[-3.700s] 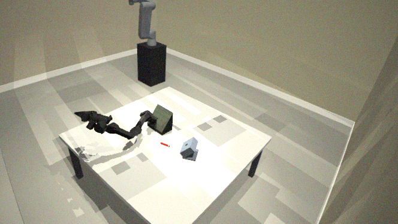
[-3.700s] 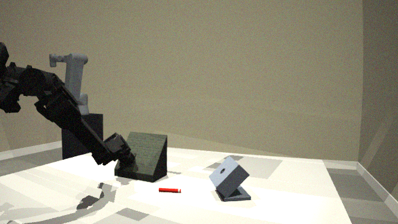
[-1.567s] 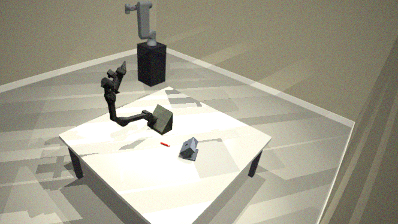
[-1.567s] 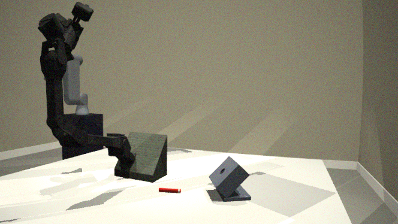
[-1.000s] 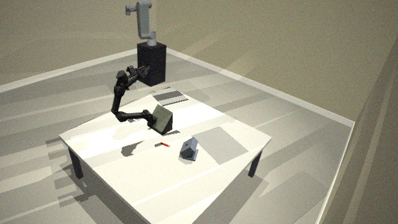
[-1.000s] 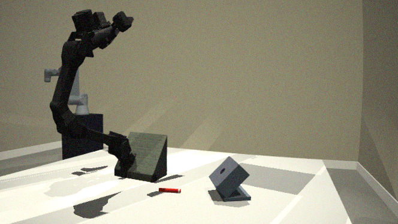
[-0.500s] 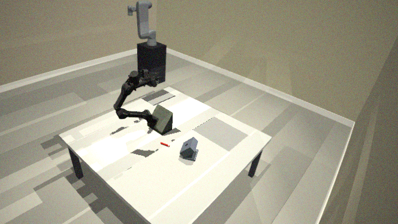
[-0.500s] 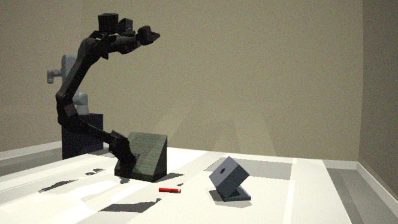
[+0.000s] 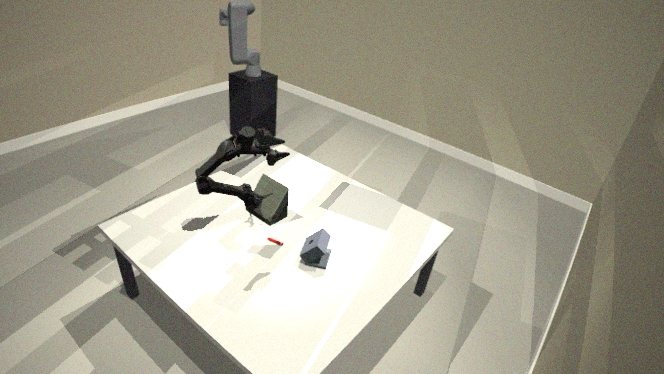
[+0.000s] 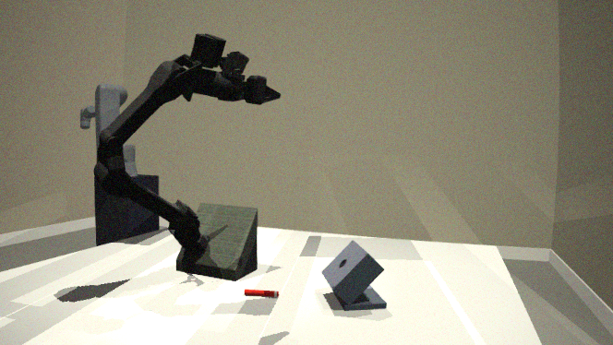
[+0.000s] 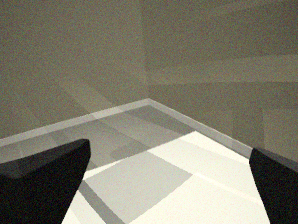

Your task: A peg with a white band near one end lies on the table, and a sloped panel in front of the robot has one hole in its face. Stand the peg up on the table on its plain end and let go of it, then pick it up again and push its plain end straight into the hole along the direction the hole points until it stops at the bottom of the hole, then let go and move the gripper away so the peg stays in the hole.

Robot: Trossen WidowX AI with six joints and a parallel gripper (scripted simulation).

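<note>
The peg lies 40 mm ahead of my gripper tip, 80 mm to the right of it and 470 mm below it. Round my gripper tip: flat base plate: 240 mm ahead, 10 mm to the right, 470 mm below; sloped panel: 220 mm ahead, 20 mm to the right, 400 mm below.
</note>
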